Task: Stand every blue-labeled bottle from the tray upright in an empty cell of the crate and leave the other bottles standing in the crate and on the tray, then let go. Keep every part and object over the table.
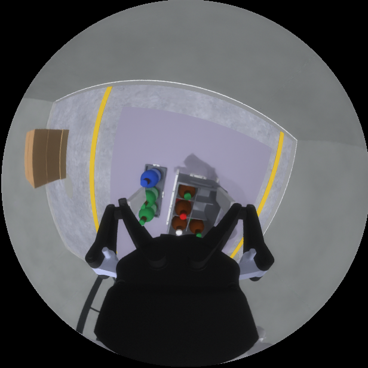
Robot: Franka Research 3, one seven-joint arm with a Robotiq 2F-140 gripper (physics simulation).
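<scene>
A blue bottle [149, 178] stands at the far end of the tray [164, 181], left of the crate. Two green bottles [151, 195] [147, 214] stand nearer on the same tray. The crate [172, 202] holds several brown bottles: a green-capped one [187, 191], a red-capped one [183, 207] and a white-capped one [179, 223] in its left column, and a green-capped one [196, 226] in its near right cell. The far and middle right cells look empty. My gripper [180, 193] is open and empty, high above the crate and tray; its body hides the crate's near edge.
A brown cardboard box [48, 156] stands at the far left, beyond the yellow line [92, 155]. Another yellow line [272, 180] runs on the right. A purple mat [200, 135] lies under the crate and tray. A shadow falls just beyond the crate.
</scene>
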